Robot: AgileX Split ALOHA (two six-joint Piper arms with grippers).
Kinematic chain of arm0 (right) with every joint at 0, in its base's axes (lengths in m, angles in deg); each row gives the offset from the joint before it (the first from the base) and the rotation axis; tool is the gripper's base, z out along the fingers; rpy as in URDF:
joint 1: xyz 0 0 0.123 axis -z
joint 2: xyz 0 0 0 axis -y
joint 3: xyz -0.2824 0 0.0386 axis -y
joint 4: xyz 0.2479 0 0.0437 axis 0.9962 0 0.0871
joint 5: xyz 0 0 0 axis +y
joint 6: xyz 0.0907 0 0.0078 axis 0.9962 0 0.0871
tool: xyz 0 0 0 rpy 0 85 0
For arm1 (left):
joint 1: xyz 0 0 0.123 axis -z
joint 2: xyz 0 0 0 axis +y
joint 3: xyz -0.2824 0 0.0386 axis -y
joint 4: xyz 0.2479 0 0.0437 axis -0.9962 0 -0.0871
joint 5: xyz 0 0 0 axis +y
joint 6: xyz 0.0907 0 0.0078 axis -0.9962 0 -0.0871
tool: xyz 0 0 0 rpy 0 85 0
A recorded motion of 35 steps. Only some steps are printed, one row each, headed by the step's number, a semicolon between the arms.
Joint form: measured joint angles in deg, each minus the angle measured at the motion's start. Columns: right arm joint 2, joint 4, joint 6, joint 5, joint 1, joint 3; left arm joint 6, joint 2, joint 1, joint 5, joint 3, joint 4.
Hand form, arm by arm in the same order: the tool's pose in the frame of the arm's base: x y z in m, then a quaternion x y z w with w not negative. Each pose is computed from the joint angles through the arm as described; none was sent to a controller.
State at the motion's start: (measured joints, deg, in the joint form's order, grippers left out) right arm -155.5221 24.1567 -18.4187 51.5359 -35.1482 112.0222; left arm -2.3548 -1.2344 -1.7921 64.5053 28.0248 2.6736
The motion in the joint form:
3: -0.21 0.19 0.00 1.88 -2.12 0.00; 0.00 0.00 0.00 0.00 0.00 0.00
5: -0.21 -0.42 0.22 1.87 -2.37 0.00; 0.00 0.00 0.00 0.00 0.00 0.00
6: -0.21 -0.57 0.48 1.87 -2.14 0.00; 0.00 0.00 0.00 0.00 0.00 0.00
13: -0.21 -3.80 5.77 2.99 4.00 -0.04; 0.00 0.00 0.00 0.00 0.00 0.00
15: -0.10 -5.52 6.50 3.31 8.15 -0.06; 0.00 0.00 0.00 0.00 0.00 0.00
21: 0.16 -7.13 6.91 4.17 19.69 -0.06; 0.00 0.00 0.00 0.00 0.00 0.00
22: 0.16 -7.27 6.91 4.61 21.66 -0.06; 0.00 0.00 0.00 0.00 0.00 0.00
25: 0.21 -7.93 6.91 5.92 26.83 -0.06; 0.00 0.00 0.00 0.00 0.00 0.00
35: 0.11 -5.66 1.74 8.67 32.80 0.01; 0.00 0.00 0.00 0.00 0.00 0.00
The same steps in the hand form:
3: 0.3663 0.3166 -0.0217 0.34258 -0.92435 -0.16174 0.04523; -0.0096 -0.0041 0.2689 0.00604 0.86684 -0.00523 0.49852
5: 0.3652 0.3176 -0.0220 0.34614 -0.92377 -0.15749 0.04514; -0.0096 -0.0041 0.2689 0.00604 0.86684 -0.00523 0.49852
6: 0.3666 0.3159 -0.0220 0.34301 -0.92511 -0.15648 0.04501; -0.0096 -0.0041 0.2689 0.00604 0.86684 -0.00523 0.49852
13: 0.3976 0.2705 -0.0232 0.26800 -0.95264 -0.13457 0.05042; -0.0096 -0.0041 0.2689 0.00604 0.86684 -0.00523 0.49852
15: 0.4164 0.2388 -0.0229 0.23688 -0.96240 -0.12439 0.04691; -0.0096 -0.0041 0.2689 0.00604 0.86684 -0.00523 0.49852
21: 0.4551 0.1487 -0.0211 0.14512 -0.98156 -0.11795 0.03952; -0.0096 -0.0041 0.2689 0.00604 0.86684 -0.00523 0.49852
22: 0.4593 0.1328 -0.0211 0.12938 -0.98370 -0.11790 0.04127; -0.0096 -0.0041 0.2689 0.00604 0.86684 -0.00523 0.49852
25: 0.4674 0.0900 -0.0207 0.08958 -0.98805 -0.11633 0.04692; -0.0096 -0.0041 0.2689 0.00604 0.86684 -0.00523 0.49852
35: 0.4704 0.0444 -0.0199 0.07383 -0.98558 -0.14128 0.05670; -0.0096 -0.0041 0.2689 0.00604 0.86684 -0.00523 0.49852

